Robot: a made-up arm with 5 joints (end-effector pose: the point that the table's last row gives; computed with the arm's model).
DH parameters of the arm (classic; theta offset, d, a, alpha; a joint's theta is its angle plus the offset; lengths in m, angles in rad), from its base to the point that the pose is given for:
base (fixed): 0 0 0.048 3.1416
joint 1: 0 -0.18 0.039 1.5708
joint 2: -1.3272 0 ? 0
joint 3: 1.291 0 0.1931 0
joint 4: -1.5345 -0.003 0 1.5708
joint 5: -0.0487 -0.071 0 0
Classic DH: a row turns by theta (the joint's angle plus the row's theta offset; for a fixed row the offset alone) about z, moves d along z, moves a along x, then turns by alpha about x.
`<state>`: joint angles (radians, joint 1 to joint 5).
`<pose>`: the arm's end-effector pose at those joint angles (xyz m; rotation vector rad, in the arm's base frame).
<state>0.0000 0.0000 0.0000 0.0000 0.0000</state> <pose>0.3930 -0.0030 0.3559 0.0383 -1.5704 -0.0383</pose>
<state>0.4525 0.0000 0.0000 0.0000 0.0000</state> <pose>0.3569 -0.1535 0.3559 -0.3177 -1.5521 -0.3929</pose>
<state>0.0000 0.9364 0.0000 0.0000 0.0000</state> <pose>0.4101 -0.0030 0.0378 0.0155 -0.6342 -0.0471</pose>
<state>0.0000 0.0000 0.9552 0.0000 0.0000</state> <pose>0.2871 -0.0030 0.1375 0.0150 -0.6154 -0.0472</pose>
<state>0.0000 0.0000 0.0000 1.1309 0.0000</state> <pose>0.3522 -0.0030 0.2917 0.0107 -0.4397 -0.0479</pose>
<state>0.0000 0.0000 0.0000 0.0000 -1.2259</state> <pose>0.3930 -0.0030 0.3559 0.9882 -1.3348 -0.9883</pose>
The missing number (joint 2, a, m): 0.1741
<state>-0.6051 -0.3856 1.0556 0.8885 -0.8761</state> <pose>0.1902 0.0947 0.1670 0.0085 -0.0088 -0.3197</pose>
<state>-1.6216 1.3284 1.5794 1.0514 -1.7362</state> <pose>0.0521 -0.0214 0.1801 -2.3690 -0.3156 -0.0771</pose>
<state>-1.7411 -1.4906 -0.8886 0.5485 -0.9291</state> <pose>0.0999 -0.2840 0.4322 -2.8327 0.6078 0.1410</pose>
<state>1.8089 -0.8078 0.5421 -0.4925 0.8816</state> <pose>0.0022 -0.1760 0.4333 -2.3064 -0.5887 -0.4802</pose>
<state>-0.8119 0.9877 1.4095 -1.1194 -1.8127</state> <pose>0.1097 0.0607 0.0341 0.2983 -0.0711 -1.0417</pose>
